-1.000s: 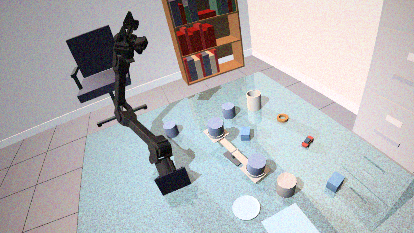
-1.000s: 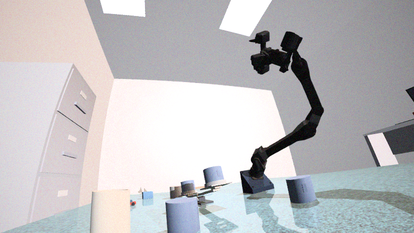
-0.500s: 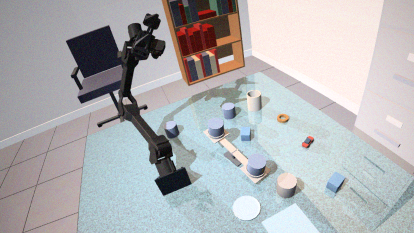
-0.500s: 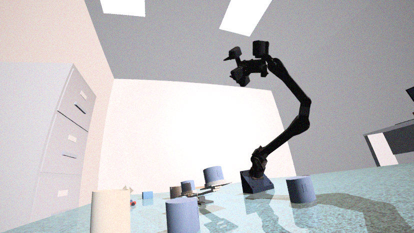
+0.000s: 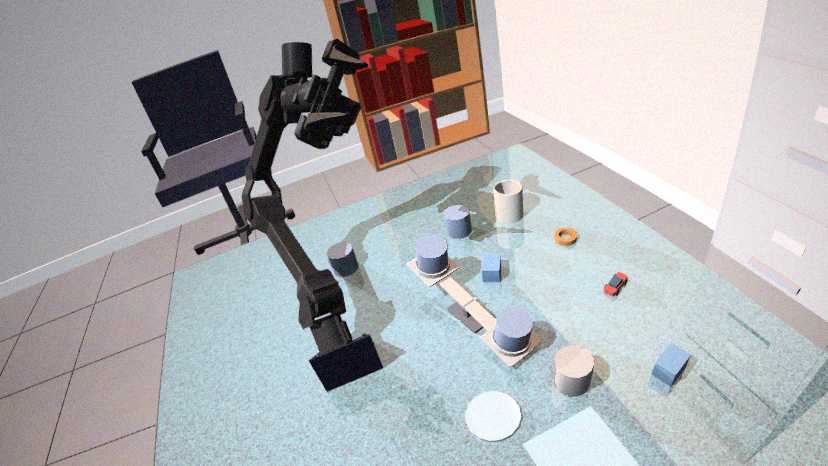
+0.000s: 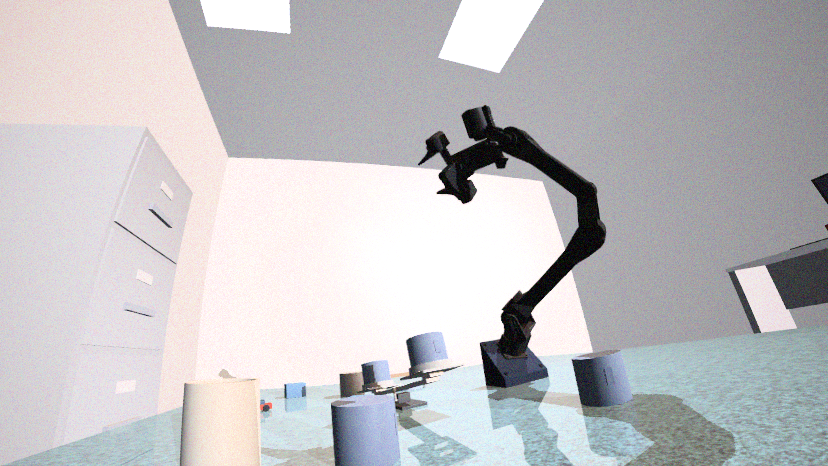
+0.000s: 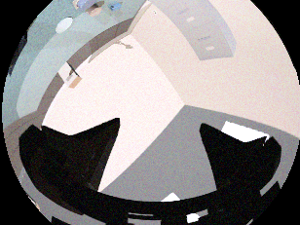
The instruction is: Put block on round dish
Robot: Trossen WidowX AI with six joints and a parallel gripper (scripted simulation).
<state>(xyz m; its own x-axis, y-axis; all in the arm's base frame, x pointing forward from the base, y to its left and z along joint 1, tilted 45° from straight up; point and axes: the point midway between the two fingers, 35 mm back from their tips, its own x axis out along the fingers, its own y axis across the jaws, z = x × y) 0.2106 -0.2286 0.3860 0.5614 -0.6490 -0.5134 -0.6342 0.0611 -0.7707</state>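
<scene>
Right now the block is 50 cm below my gripper tip, 17 cm to the right of it and 16 cm ahead of it. Round my gripper tip: small red car 52 cm below, 45 cm ahead, 12 cm to the right; then small balance 51 cm below, 12 cm ahead, 4 cm to the right; then white round dish 53 cm below, 30 cm to the right, 6 cm ahead.
</scene>
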